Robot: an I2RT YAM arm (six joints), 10 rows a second.
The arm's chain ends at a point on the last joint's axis. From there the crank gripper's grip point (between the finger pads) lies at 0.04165 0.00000 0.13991 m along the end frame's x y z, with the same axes.
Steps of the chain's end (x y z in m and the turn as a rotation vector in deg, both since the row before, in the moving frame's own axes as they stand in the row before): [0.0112, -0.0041, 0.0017, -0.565, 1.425, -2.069]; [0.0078, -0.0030, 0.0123, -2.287, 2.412, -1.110]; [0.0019, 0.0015, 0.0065, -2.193, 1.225, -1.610]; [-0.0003, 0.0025, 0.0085, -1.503, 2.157, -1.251]
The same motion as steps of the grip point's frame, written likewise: [0.0147, -0.0043, 0.0006, -0.565, 1.425, -2.069]; [0.0137, 0.0017, 0.0103, -2.287, 2.412, -1.110]; [0.0049, 0.0056, 0.0055, -2.193, 1.225, -1.610]; [0.0050, 0.0052, 0.0068, -1.503, 2.157, -1.251]
